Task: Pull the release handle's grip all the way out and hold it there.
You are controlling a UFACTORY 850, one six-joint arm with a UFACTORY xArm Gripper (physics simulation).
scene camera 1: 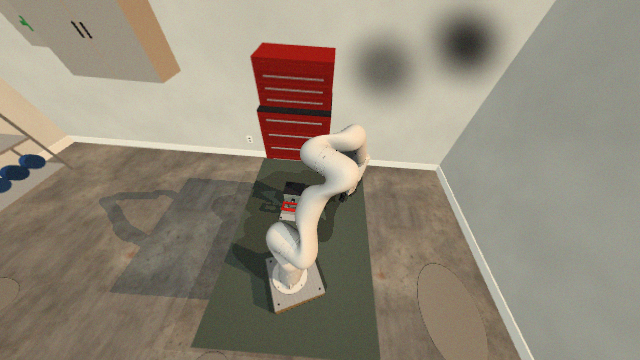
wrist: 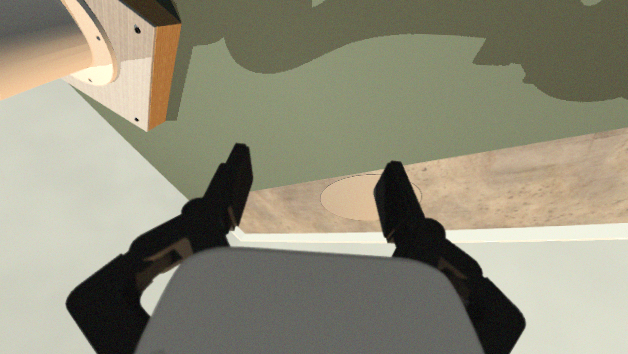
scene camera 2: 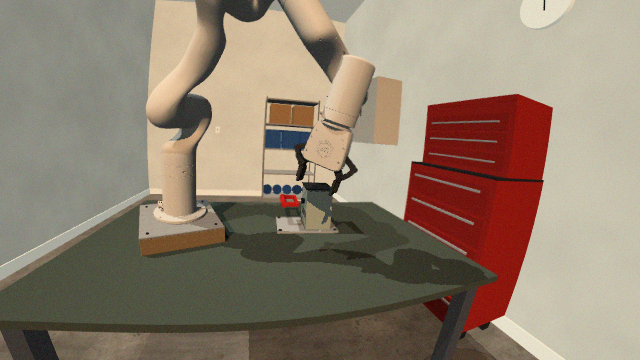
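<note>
The release handle's red grip [scene camera 1: 289,210] [scene camera 2: 283,201] is a rectangular loop. It stands out from the side of a box-shaped housing [scene camera 1: 294,187] [scene camera 2: 316,211] with a dark top, on the side toward the arm's base. The housing stands on a light base plate [scene camera 1: 287,217] [scene camera 2: 287,226]. How far the grip is drawn out is hard to tell. My gripper [scene camera 1: 347,195] [scene camera 2: 316,186] [wrist: 317,168] is open and empty, tilted, above the table and to the right of the housing in scene camera 1, apart from the grip. The grip does not show in the wrist view.
The arm's base block [scene camera 1: 300,295] [scene camera 2: 182,241] [wrist: 165,75] stands on the green table [scene camera 1: 345,320] [scene camera 2: 200,295] [wrist: 325,115]. A red tool cabinet [scene camera 1: 295,85] [scene camera 2: 520,220] stands beyond the table's far end in scene camera 1. The arm partly hides the base plate there.
</note>
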